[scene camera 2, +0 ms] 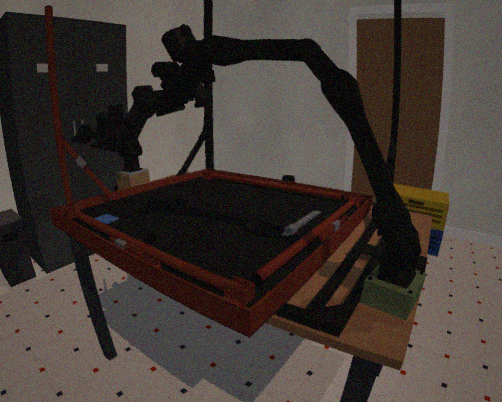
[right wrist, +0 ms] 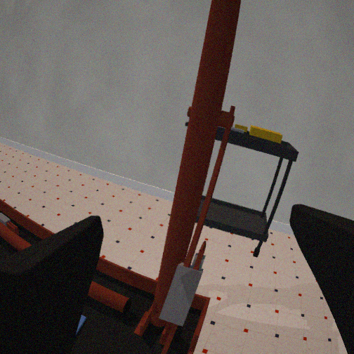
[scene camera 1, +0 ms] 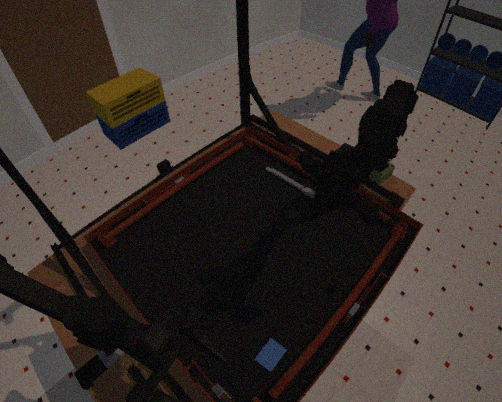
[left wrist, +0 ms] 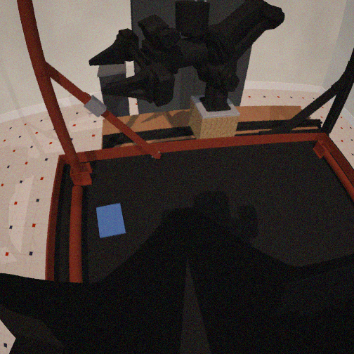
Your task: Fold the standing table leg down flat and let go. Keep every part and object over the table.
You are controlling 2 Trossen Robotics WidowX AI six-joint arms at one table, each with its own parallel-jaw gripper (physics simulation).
my left gripper: scene camera 2 157, 114; scene camera 1; left wrist; not seen in the right wrist view (out of frame)
same spot on my left gripper: (scene camera 1: 323, 202) = (left wrist: 173, 261)
